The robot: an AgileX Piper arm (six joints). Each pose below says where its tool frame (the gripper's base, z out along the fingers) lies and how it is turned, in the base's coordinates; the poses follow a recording.
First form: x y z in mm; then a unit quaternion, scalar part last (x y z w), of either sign.
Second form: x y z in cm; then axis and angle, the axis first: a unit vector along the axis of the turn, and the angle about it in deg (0 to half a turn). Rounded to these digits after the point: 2 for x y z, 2 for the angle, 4 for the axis.
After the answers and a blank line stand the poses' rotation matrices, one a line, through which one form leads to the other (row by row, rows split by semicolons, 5 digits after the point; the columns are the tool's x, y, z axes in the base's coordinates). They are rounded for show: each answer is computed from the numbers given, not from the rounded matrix.
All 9 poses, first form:
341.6 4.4 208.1 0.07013 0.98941 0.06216 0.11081
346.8 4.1 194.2 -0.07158 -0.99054 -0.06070 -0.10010
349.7 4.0 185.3 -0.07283 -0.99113 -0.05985 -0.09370
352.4 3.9 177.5 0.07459 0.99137 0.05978 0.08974
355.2 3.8 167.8 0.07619 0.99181 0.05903 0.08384
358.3 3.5 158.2 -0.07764 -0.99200 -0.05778 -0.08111
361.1 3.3 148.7 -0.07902 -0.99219 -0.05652 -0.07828
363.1 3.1 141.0 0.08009 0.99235 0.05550 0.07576
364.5 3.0 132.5 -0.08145 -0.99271 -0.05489 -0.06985
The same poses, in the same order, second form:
34.16 0.44 20.81 0.0706 0.9955 0.0625 167.28
34.68 0.41 19.42 0.0719 0.9955 0.0610 168.51
34.97 0.40 18.53 0.0732 0.9955 0.0601 169.25
35.24 0.39 17.75 0.0749 0.9954 0.0600 169.70
35.52 0.38 16.78 0.0765 0.9953 0.0592 170.38
35.83 0.35 15.82 0.0779 0.9953 0.0580 170.70
36.11 0.33 14.87 0.0793 0.9952 0.0567 171.02
36.31 0.31 14.10 0.0803 0.9952 0.0557 171.31
36.45 0.30 13.25 0.0816 0.9951 0.0550 171.99

-0.96561 0.12500 0.22799; 0.15255 0.98244 0.10746; -0.21056 0.13855 -0.96771
-0.96971 0.12965 0.20700; 0.15396 0.98238 0.10592; -0.18962 0.13458 -0.97259
-0.97183 0.13315 0.19445; 0.15558 0.98223 0.10499; -0.17702 0.13229 -0.97528
-0.97277 0.13716 0.18685; 0.15862 0.98173 0.10514; -0.16901 0.13191 -0.97675
-0.97433 0.14123 0.17530; 0.16103 0.98142 0.10432; -0.15731 0.12987 -0.97897
-0.97479 0.14466 0.16989; 0.16341 0.98127 0.10204; -0.15195 0.12723 -0.98017
-0.97526 0.14796 0.16427; 0.16565 0.98112 0.09979; -0.14640 0.12453 -0.98136
-0.97569 0.15055 0.15925; 0.16737 0.98101 0.09802; -0.14147 0.12229 -0.98236
-0.97697 0.15404 0.14762; 0.16938 0.98071 0.09760; -0.12974 0.12036 -0.98422

